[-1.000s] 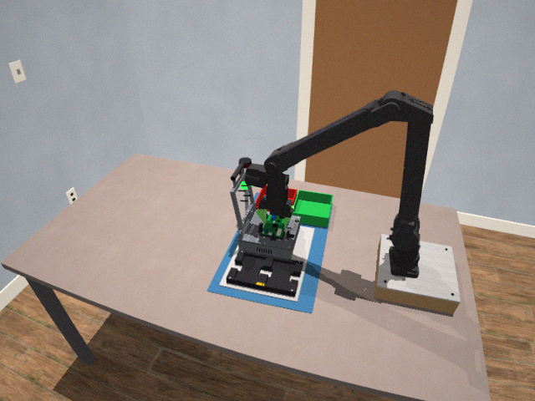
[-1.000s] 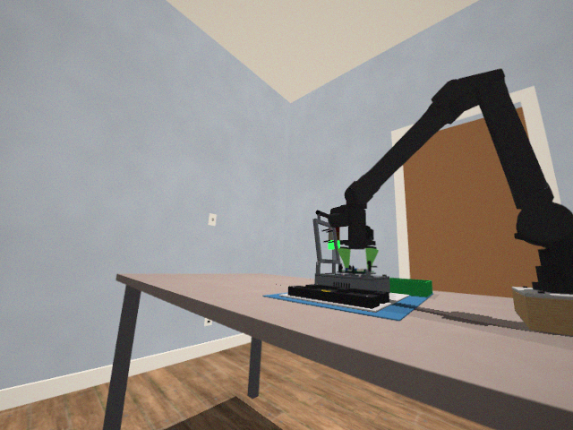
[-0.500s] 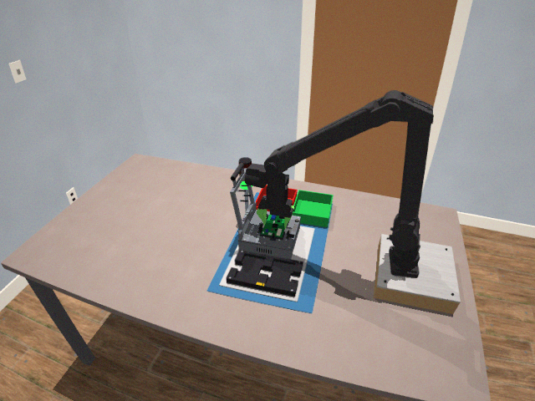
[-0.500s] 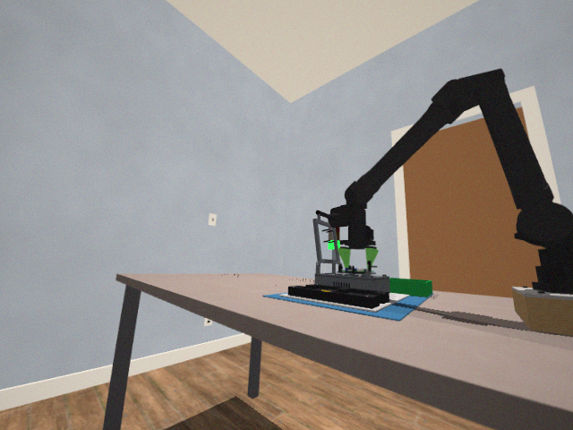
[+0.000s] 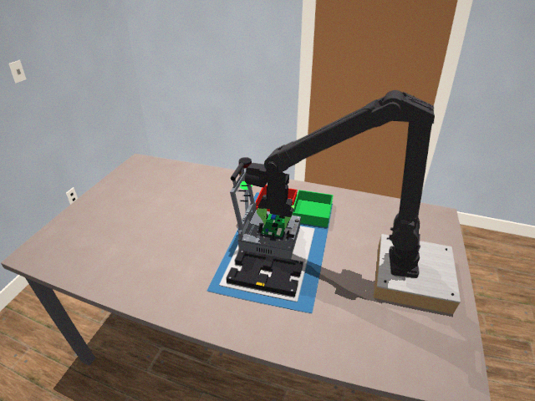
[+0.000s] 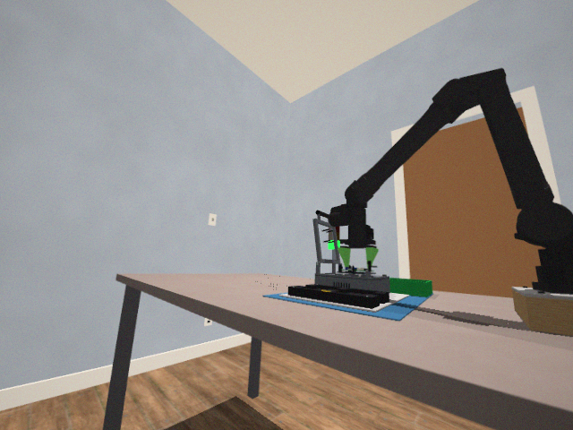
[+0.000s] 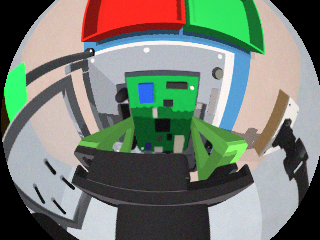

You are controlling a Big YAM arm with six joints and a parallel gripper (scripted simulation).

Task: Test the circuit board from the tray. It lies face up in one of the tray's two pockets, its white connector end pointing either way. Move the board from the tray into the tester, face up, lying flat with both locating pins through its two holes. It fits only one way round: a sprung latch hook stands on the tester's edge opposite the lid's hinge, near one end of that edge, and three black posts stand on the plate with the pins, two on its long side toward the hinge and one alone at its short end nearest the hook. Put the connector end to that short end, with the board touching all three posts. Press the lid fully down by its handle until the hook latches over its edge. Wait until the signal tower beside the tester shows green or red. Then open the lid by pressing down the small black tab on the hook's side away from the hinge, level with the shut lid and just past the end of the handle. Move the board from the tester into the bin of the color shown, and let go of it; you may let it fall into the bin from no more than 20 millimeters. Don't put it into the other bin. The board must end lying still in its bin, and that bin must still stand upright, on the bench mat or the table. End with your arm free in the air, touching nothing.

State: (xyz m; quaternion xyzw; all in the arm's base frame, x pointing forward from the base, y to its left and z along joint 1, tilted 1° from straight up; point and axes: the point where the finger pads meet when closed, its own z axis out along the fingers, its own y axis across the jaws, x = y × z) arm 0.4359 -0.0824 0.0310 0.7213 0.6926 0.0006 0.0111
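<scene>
My gripper is now 1 cm short of the tester plate, 1 cm to the right of it and 1 cm above it. The rest, counted from my hand: red bin 4 cm ahead, 20 cm to the right, 7 cm below; green circuit board right at my hand; tester lid 11 cm ahead, 10 cm above.
</scene>
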